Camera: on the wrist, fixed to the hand. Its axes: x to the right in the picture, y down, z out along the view.
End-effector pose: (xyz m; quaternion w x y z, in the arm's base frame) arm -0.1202 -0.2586 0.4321 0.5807 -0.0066 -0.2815 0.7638
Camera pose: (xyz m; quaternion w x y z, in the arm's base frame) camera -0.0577 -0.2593 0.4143 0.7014 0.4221 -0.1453 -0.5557
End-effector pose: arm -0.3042 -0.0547 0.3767 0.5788 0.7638 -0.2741 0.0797
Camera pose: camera -0.2953 -0.0043 0.3366 0.0473 0.2903 0.6210 -0.7265
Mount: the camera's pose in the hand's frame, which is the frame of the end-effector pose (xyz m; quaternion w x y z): -0.0266 -0.0473 -0.0358 0.0210 -0.0177 -0.2057 -0.9782
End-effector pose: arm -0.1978 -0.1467 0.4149 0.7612 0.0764 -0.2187 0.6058
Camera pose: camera -0.1485 -0.1687 0.3787 0.5649 0.3267 -0.0972 -0.7515
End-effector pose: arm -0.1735 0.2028 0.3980 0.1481 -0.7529 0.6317 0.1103
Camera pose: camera -0.1324 0.2217 0.4447 0.2276 -0.6137 -0.7557 0.0235
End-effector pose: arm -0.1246 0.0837 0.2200 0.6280 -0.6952 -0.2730 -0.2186
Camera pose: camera -0.1742 0.0483 0.2426 0.2691 -0.1964 0.8111 0.4807
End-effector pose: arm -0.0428 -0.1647 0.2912 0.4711 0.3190 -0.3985 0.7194
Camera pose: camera 0.0077 -0.1334 0.2648 0.6373 0.5362 0.1940 -0.5184
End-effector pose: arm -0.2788 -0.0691 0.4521 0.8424 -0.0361 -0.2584 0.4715
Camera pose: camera -0.2365 -0.1103 0.4249 0.4251 0.3341 -0.2224 -0.8113
